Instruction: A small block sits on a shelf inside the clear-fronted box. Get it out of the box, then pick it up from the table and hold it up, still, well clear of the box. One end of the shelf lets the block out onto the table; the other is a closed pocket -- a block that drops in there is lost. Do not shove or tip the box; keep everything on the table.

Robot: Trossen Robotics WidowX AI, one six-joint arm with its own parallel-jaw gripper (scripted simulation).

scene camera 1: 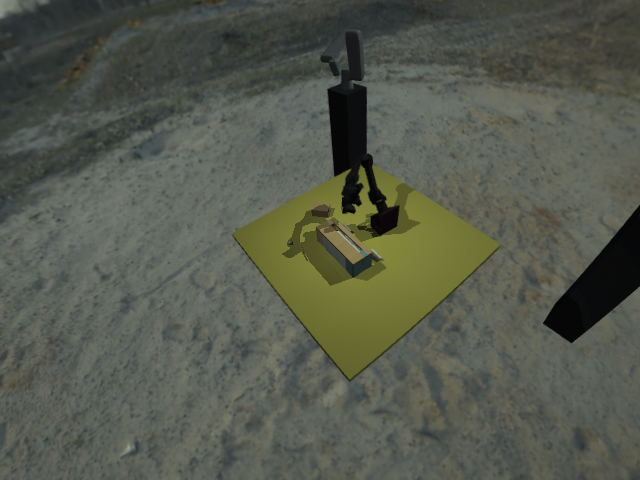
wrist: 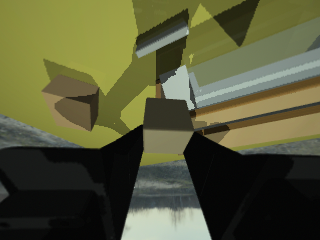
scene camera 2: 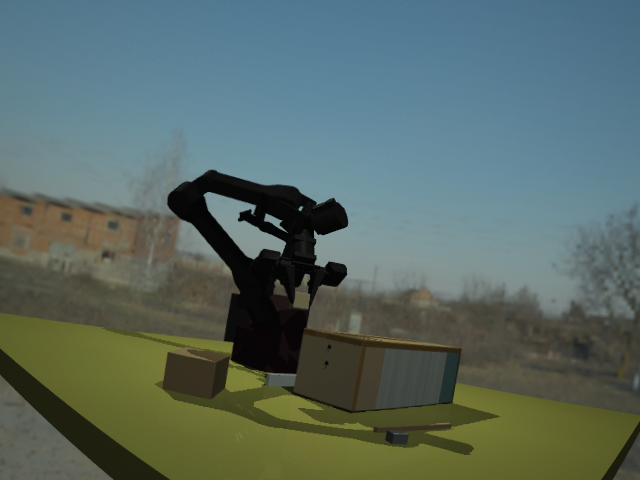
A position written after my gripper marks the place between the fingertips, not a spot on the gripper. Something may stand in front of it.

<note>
I see my gripper [scene camera 2: 301, 304], a clear-fronted box [scene camera 2: 354, 373] and a tan block [wrist: 167, 127].
The clear-fronted box is seen too in scene camera 1 [scene camera 1: 349, 251] and in the wrist view [wrist: 255, 94]. My gripper also shows in the wrist view [wrist: 162, 129].
</note>
